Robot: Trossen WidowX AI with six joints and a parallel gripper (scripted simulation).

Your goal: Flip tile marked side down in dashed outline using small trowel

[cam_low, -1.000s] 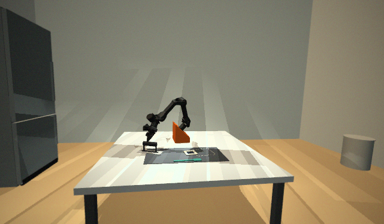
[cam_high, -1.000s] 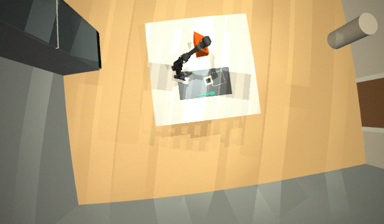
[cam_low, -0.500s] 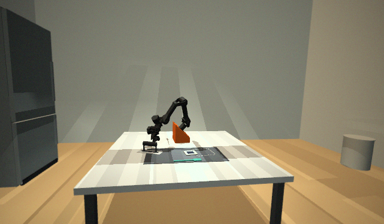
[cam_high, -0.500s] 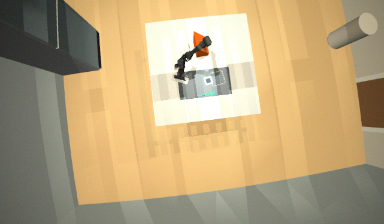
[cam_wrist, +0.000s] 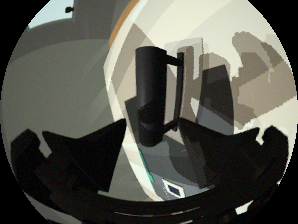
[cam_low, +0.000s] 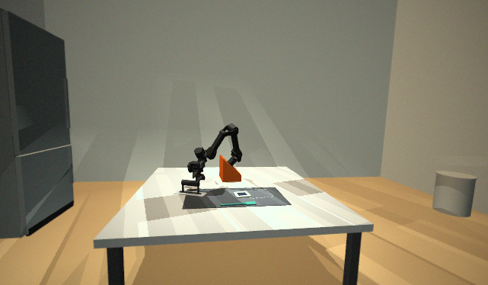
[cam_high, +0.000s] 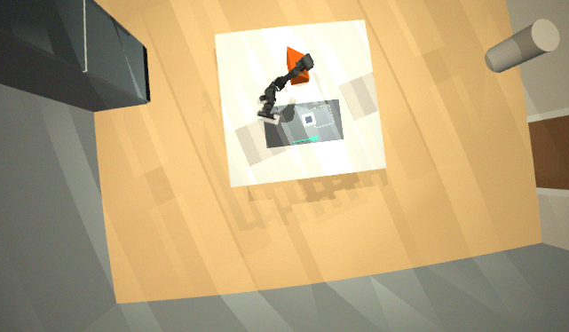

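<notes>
My gripper tip is now 120 mm short of the dark mat, 260 mm to the right of it and 100 mm above it. The rest, counted from my gripper tip: teal trowel: 260 mm ahead, 260 mm to the left, 80 mm below; tile: 100 mm ahead, 310 mm to the left, 80 mm below.
</notes>
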